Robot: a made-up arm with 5 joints.
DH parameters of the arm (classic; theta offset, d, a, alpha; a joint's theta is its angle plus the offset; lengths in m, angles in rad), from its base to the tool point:
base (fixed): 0.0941 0 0.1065 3.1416
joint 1: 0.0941 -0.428 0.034 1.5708
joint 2: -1.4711 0 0.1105 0
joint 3: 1.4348 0 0.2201 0
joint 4: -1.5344 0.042 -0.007 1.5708
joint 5: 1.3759 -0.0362 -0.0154 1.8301
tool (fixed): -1.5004 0.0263 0 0
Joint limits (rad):
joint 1: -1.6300..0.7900
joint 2: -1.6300..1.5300
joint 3: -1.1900..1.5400
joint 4: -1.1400..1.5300
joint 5: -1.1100..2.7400
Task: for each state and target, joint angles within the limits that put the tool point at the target. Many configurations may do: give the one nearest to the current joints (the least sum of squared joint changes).
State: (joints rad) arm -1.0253 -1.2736 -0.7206 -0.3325 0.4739
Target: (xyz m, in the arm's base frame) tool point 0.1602 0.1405 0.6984
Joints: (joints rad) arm -0.9423 -0.8225 0.1690 -0.3162 0.4288
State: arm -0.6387 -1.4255 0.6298 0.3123 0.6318
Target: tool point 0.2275 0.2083 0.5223
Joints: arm -0.8462 -0.8248 0.8329 0.3663 0.6886
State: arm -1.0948 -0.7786 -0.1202 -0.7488 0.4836
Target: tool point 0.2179 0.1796 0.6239
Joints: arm -0.8240 -0.5929 0.3961 -0.8161 0.4354
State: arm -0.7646 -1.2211 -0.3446 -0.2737 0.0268
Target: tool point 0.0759 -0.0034 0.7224
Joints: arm -1.0181 -1.3158 0.0311 -0.3025 -0.1664
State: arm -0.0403 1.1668 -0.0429 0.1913 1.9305
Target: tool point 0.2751 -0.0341 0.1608
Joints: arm 0.6601 1.5112 0.0187 0.1926 1.8660
